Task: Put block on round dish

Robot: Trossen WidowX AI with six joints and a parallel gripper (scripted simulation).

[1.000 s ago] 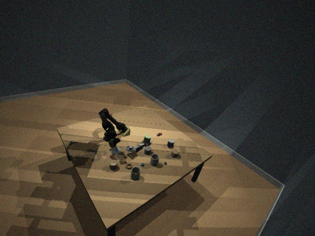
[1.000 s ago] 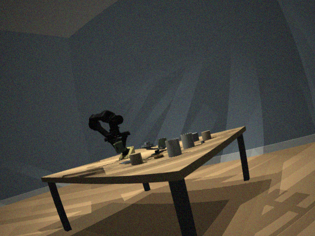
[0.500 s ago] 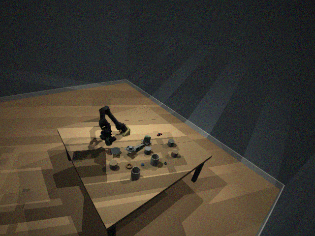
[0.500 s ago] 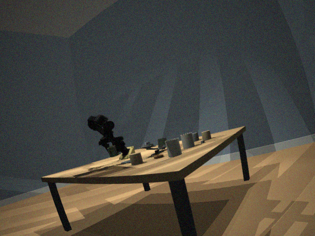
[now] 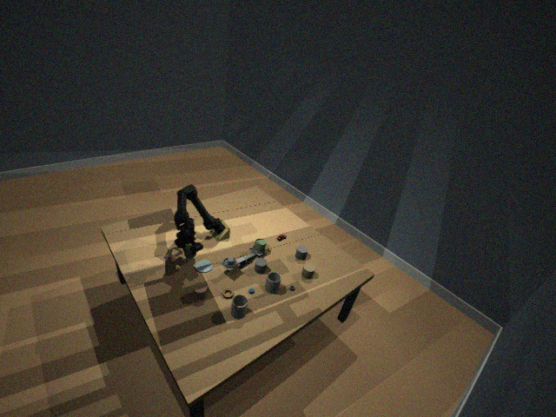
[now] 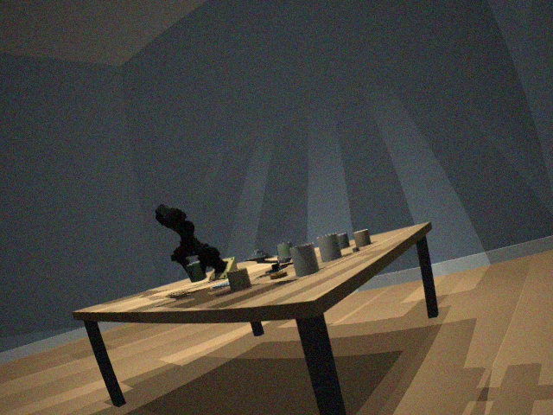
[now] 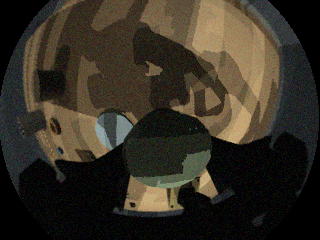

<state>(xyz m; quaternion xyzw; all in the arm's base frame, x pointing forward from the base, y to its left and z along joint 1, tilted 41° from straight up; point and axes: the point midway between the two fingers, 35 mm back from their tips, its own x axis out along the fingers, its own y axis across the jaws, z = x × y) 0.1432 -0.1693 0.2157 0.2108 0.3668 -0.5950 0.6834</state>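
Right now the pale blue round dish is 9 cm ahead of my gripper tip, 6 cm below it and 5 cm to the left of it. From my gripper tip the other things lie so: red block (64 cm to the left, 7 cm ahead, 5 cm below); then grey-green cup (2 cm to the right, 1 cm above); then grey balance (28 cm to the left, 17 cm ahead, 2 cm below).
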